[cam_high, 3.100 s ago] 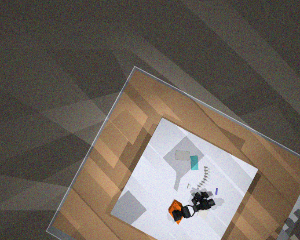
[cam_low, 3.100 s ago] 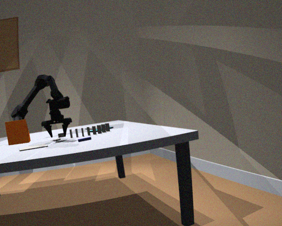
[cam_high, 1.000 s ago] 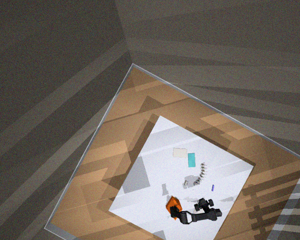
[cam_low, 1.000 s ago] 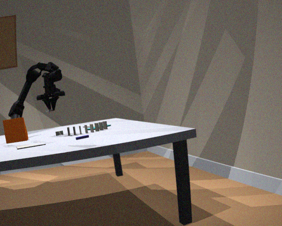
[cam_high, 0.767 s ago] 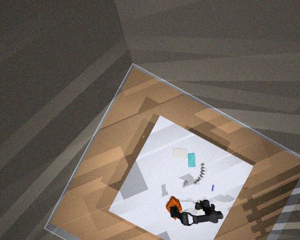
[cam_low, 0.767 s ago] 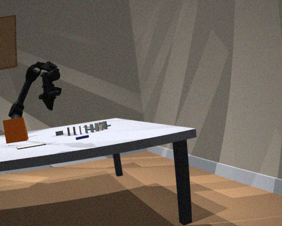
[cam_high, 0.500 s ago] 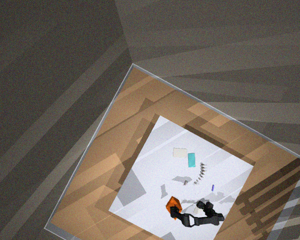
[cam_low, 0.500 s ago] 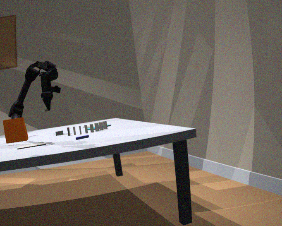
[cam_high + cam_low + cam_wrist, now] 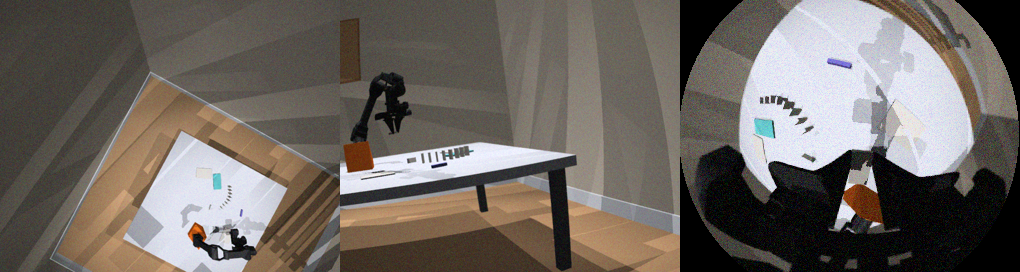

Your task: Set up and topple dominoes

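Right now the cream card is 16 cm below my gripper tip, 13 cm behind it and 9 cm to the right of it. Round my gripper tip: blue domino (16 cm below, 16 cm ahead, 14 cm to the right); teal card (37 cm ahead, 23 cm to the left, 16 cm below).
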